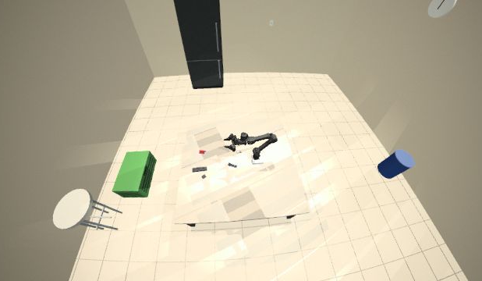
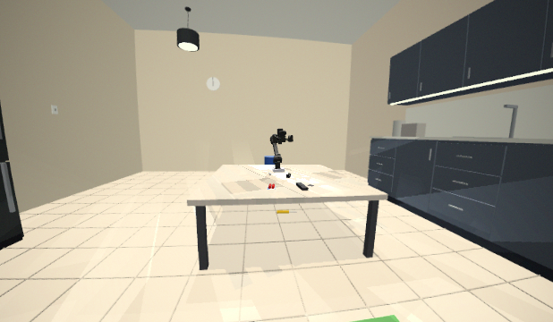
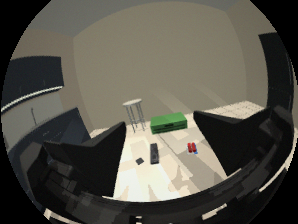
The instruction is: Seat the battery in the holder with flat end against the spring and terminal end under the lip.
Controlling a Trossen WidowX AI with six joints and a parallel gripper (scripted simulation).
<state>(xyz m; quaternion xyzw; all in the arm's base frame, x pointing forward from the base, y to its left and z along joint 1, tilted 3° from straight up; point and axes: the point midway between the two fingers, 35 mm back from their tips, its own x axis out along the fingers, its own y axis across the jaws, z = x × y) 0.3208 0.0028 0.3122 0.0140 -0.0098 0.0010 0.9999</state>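
Right now my gripper tip is 170 mm past the battery, 100 mm to the left of it and 340 mm above it. Also, from my gripper tip: black bar: 290 mm ahead, 60 mm to the left, 340 mm below.
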